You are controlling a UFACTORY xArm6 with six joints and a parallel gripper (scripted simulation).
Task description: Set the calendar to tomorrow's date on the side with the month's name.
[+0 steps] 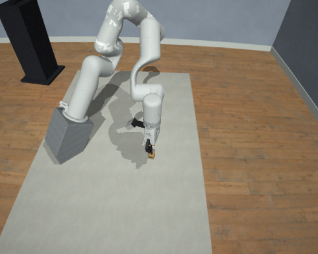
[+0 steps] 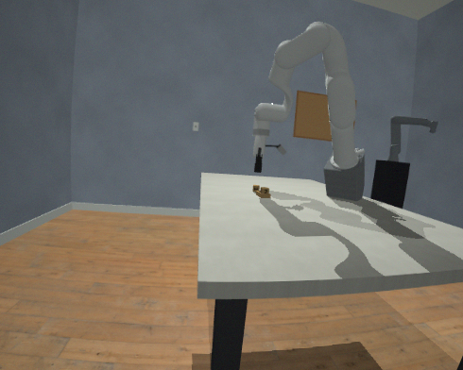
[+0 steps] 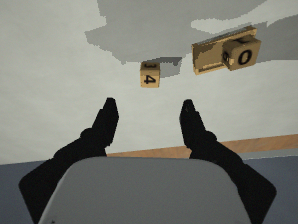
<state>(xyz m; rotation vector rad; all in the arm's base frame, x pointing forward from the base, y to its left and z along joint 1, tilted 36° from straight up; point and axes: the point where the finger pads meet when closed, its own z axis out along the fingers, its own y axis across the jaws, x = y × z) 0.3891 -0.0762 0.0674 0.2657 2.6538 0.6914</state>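
Now: hand 9 cm above the wooden digit cube. Also, from my hand: wooden calendar tray: 10 cm to the left, 10 cm below, 2 cm behind.
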